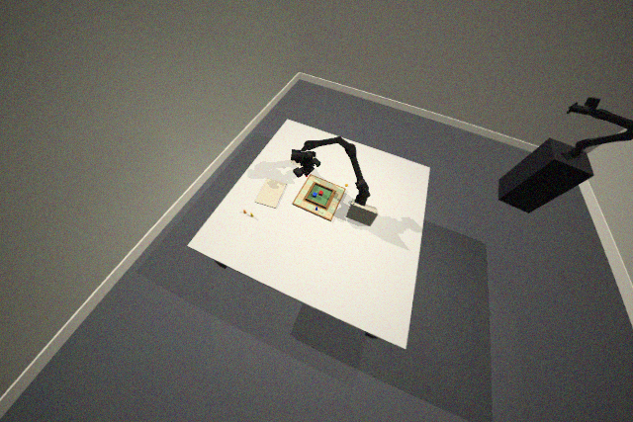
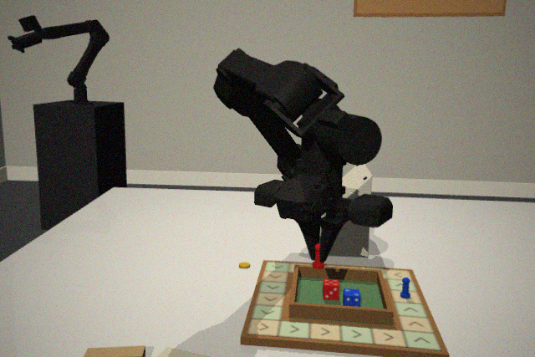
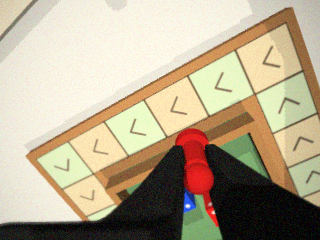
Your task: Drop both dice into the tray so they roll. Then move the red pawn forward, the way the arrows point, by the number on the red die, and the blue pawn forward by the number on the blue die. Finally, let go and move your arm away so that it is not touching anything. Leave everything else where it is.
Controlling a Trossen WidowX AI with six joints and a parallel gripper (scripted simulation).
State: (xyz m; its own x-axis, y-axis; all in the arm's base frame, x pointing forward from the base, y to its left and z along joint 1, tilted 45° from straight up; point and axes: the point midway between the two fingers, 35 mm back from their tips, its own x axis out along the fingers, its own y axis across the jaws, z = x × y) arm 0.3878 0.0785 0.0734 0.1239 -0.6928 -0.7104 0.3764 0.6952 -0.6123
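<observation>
The blue pawn is 16 cm behind my gripper tip, 14 cm to the left of it and 10 cm below it. The rest, counted from my gripper tip: red pawn 1 cm above; then yellow token 25 cm behind, 16 cm to the right, 12 cm below; then green tray 13 cm behind, 12 cm below, 3 cm to the left.
</observation>
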